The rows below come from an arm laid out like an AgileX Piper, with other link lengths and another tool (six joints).
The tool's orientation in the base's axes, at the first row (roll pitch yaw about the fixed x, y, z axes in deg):
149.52, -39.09, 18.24
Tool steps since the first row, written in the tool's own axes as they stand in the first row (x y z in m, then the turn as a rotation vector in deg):
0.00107, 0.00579, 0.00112, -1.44, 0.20, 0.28
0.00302, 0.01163, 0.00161, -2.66, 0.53, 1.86
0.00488, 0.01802, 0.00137, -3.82, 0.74, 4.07
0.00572, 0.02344, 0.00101, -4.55, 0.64, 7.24
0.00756, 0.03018, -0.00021, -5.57, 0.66, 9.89
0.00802, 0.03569, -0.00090, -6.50, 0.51, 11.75
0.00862, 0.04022, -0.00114, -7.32, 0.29, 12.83
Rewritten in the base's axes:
0.00135, -0.00541, 0.00221, -0.88, -0.62, -1.02
0.00292, -0.01045, 0.00541, -0.72, -1.71, -2.71
0.00391, -0.01579, 0.00926, -0.09, -2.88, -4.84
0.00410, -0.02046, 0.01216, 1.51, -3.95, -7.46
0.00440, -0.02582, 0.01679, 2.55, -5.04, -9.87
0.00409, -0.03056, 0.01971, 3.12, -5.71, -11.76
0.00422, -0.03450, 0.02203, 3.25, -6.04, -13.08

